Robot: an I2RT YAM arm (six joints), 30 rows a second.
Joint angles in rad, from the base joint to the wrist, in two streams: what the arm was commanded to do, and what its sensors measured. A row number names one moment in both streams.
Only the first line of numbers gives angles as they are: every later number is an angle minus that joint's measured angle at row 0.
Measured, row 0:
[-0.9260 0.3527 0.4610 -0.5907 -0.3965 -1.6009]
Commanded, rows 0 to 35:
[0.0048 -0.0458 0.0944 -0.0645 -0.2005 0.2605]
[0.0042 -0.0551 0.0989 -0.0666 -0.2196 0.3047]
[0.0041 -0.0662 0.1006 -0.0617 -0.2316 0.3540]
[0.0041 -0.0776 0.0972 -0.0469 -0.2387 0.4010]
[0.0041 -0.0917 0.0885 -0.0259 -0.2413 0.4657]
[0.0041 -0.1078 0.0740 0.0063 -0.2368 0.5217]
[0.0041 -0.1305 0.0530 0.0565 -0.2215 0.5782]
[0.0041 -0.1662 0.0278 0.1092 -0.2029 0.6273]
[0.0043 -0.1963 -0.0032 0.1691 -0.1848 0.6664]
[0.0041 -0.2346 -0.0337 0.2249 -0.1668 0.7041]
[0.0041 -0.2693 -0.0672 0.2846 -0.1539 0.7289]
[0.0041 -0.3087 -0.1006 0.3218 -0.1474 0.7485]
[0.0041 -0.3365 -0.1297 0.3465 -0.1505 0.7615]
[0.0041 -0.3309 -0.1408 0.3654 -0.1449 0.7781]
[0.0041 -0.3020 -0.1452 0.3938 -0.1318 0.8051]
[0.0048 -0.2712 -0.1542 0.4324 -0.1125 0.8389]
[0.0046 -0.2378 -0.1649 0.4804 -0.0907 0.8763]
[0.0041 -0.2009 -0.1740 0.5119 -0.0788 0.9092]
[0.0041 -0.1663 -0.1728 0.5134 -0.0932 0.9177]
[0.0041 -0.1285 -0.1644 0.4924 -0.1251 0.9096]
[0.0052 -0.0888 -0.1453 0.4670 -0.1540 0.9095]
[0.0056 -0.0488 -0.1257 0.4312 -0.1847 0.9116]
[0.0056 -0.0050 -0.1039 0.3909 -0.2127 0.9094]
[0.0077 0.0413 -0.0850 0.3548 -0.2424 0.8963]
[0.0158 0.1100 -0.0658 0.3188 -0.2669 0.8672]
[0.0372 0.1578 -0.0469 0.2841 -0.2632 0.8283]
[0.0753 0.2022 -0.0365 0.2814 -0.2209 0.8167]
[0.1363 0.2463 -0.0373 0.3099 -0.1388 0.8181]
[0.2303 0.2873 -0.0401 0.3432 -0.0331 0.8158]
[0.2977 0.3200 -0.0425 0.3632 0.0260 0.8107]
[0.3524 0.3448 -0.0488 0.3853 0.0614 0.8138]
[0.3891 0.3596 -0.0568 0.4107 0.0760 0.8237]
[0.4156 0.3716 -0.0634 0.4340 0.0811 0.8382]
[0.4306 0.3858 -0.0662 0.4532 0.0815 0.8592]
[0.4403 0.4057 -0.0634 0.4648 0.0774 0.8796]
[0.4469 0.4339 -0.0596 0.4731 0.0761 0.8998]
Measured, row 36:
[0.4101 0.3883 -0.0713 0.3628 0.0095 0.8355]
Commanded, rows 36 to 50:
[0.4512 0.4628 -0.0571 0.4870 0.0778 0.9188]
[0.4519 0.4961 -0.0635 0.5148 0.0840 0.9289]
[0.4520 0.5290 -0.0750 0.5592 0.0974 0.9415]
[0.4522 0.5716 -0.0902 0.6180 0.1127 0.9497]
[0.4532 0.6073 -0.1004 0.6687 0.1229 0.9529]
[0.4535 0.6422 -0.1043 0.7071 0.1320 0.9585]
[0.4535 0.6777 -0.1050 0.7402 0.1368 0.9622]
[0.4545 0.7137 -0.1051 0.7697 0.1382 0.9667]
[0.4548 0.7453 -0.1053 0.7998 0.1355 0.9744]
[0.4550 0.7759 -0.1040 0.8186 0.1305 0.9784]
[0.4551 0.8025 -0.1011 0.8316 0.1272 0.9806]
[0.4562 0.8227 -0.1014 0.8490 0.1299 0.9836]
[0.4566 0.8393 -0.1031 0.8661 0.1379 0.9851]
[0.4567 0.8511 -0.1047 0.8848 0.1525 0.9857]
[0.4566 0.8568 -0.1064 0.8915 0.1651 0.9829]
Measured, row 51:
[0.4505 0.8301 -0.1003 0.7317 0.1323 0.9564]
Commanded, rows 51 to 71:
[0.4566 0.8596 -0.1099 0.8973 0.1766 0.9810]
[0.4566 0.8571 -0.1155 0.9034 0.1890 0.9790]
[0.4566 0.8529 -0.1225 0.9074 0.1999 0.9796]
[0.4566 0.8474 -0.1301 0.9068 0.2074 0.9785]
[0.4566 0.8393 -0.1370 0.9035 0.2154 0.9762]
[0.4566 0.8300 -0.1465 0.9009 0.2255 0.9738]
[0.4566 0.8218 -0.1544 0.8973 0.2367 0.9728]
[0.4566 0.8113 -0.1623 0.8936 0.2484 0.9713]
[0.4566 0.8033 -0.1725 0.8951 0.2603 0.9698]
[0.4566 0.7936 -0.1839 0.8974 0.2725 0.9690]
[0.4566 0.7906 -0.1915 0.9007 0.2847 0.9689]
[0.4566 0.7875 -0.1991 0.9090 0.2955 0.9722]
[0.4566 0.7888 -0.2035 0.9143 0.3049 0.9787]
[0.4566 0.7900 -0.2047 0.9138 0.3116 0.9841]
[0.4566 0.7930 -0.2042 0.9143 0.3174 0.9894]
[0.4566 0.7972 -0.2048 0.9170 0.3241 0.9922]
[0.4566 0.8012 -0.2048 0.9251 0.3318 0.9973]
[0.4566 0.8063 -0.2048 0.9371 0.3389 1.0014]
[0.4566 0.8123 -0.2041 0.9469 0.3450 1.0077]
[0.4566 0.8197 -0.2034 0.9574 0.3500 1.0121]
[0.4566 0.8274 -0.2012 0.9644 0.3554 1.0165]
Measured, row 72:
[0.4562 0.8037 -0.1926 0.8980 0.2929 0.9888]
